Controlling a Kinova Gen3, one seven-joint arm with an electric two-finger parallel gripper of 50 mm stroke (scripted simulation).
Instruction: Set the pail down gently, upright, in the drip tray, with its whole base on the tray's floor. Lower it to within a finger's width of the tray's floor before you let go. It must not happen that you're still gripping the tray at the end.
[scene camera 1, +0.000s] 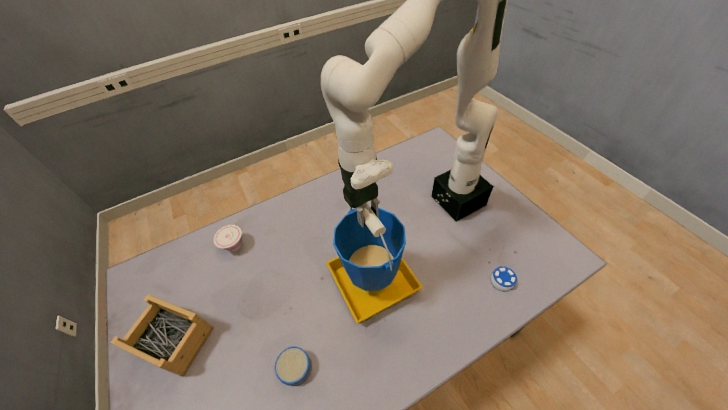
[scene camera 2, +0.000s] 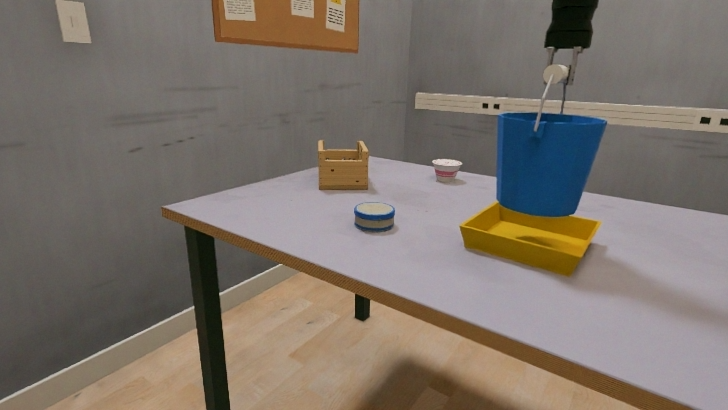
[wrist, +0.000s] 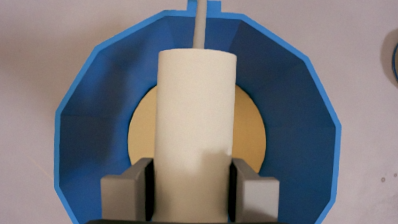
In view: the gripper (scene camera 2: 557, 84), a blue pail (scene camera 2: 546, 176), a yellow drip tray (scene camera 2: 496, 230) and a blue-rimmed round tin (scene camera 2: 375, 217).
The yellow drip tray also shows in scene camera 1 (scene camera 1: 361, 303). The gripper shows as well in scene camera 1 (scene camera 1: 368, 220) and in the wrist view (wrist: 191, 181).
